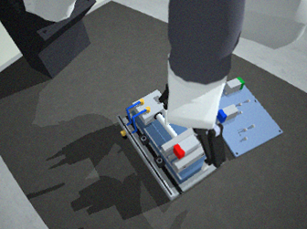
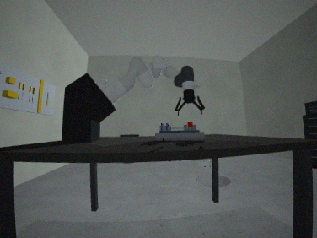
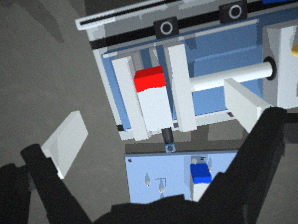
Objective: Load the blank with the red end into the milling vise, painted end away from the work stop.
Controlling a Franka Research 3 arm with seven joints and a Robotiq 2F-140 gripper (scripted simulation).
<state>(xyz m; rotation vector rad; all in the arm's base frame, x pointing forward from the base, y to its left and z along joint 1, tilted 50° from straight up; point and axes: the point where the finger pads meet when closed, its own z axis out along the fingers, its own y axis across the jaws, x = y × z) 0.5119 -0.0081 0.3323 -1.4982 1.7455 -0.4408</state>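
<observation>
My gripper is now 40 mm above the red-ended blank. From my hand the other things lie so: screw rod (90 mm behind, 60 mm below); blue-ended blank (40 mm behind, 210 mm to the left, 110 mm below); work stop rod (10 mm behind, 50 mm to the left, 50 mm below).
</observation>
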